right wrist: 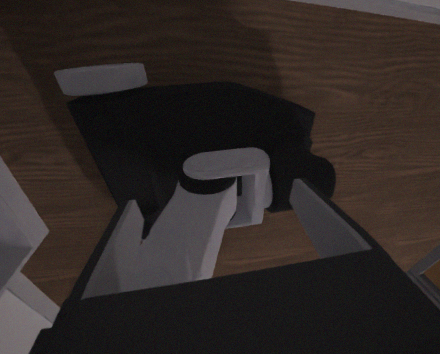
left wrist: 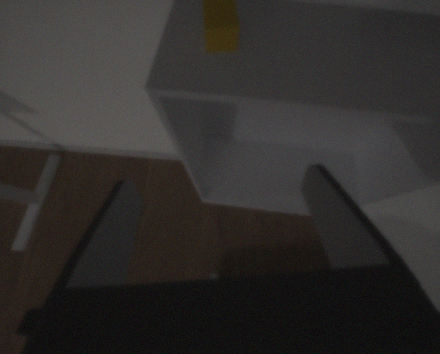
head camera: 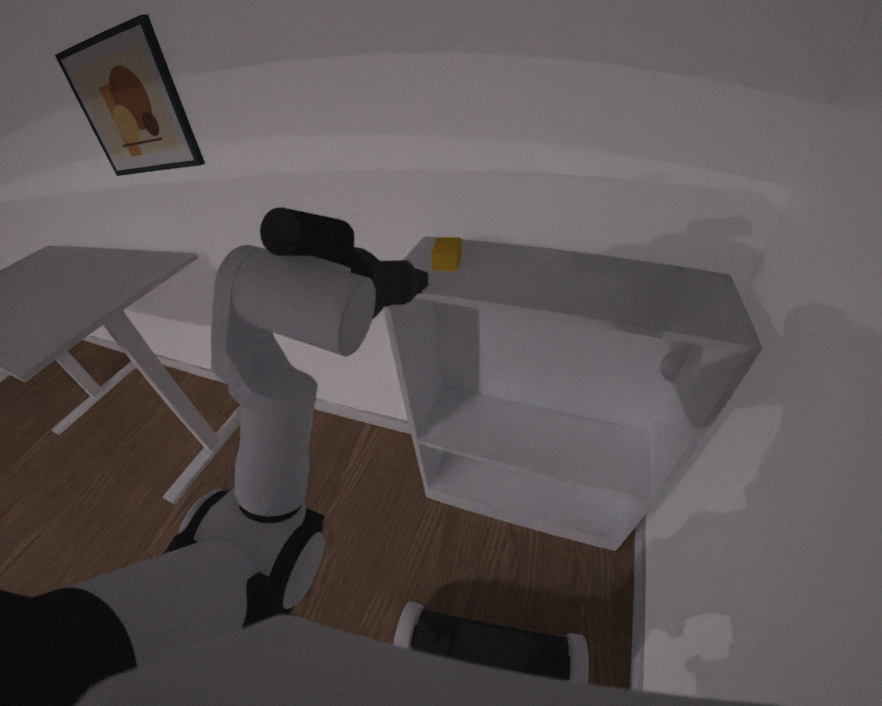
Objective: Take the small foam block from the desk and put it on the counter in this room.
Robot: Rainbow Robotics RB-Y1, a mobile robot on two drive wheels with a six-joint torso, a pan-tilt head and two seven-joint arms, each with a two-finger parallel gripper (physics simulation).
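Places are measured from the robot's base along level axes (x right, y ahead, z up), in metres.
Pixels of known places: left gripper, fingertip midpoint: (left wrist: 220, 183); right gripper, fingertip midpoint: (right wrist: 218, 199); robot's base, origin of the base link: (head camera: 488, 655).
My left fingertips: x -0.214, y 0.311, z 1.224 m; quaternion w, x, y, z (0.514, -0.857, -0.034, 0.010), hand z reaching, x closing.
For each thing: its top centre in the pictures, then the offset to it from my left fingertips. "*": a spot on its surface instead. Level surfaces: height alone.
- small yellow foam block, middle of its top: (left wrist: 220, 11) (head camera: 446, 245) dx +0.000, dy +0.360, dz -0.119 m
- grey counter, its level: dz -0.163 m
- grey desk, its level: dz -0.274 m
- desk leg, surface spot: (head camera: 158, 379) * dx -1.308, dy +0.235, dz -0.680 m
- wooden floor, its level: dz -1.223 m
The small yellow foam block (head camera: 445, 254) (left wrist: 222, 39) rests on the top of the grey counter (head camera: 573, 283) (left wrist: 325, 60), near its left end. The grey desk (head camera: 95, 283) stands at the left in the head view. My left gripper (head camera: 422, 281) (left wrist: 220, 183) is open and empty. In the left wrist view the block lies beyond its fingertips, at the top of the picture, apart from them. My right gripper (right wrist: 218, 199) is open with nothing between its fingers, pointing down over the robot's base. The right gripper does not show in the head view.
The counter has open shelves (head camera: 536, 434) below its top. A desk leg (head camera: 158, 379) stands on the wooden floor (head camera: 367, 530) left of the counter. White walls stand behind and to the right. A framed picture (head camera: 132, 103) hangs at the upper left. The robot's base (head camera: 492, 647) (right wrist: 200, 120) is near the counter.
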